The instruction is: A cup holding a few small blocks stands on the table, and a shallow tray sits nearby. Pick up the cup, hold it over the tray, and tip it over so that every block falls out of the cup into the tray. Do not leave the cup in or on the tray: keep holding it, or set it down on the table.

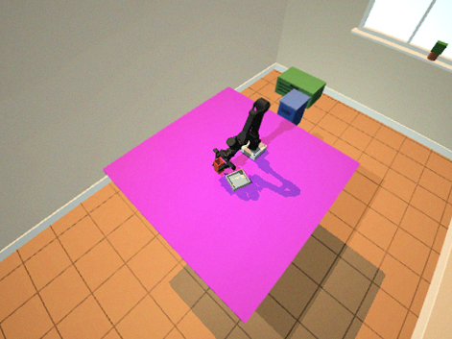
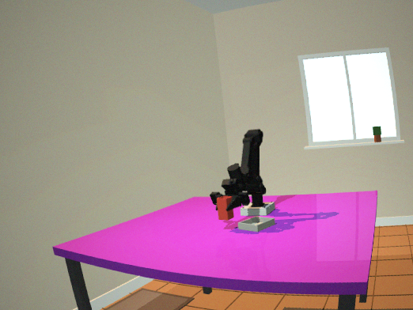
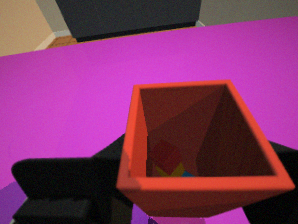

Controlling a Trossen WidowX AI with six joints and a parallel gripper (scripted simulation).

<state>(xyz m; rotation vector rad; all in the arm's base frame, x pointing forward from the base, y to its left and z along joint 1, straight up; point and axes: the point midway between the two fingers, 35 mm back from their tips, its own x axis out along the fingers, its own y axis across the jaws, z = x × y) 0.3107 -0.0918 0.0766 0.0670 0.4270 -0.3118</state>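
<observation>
Now: gripper tip 40 mm past the blue block, 10 mm to the right of it and 30 mm above it. The rest, counted from my gripper tip: red block 20 mm behind, 20 mm to the left; red square cup 30 mm behind, 10 mm to the left, 20 mm below.
</observation>
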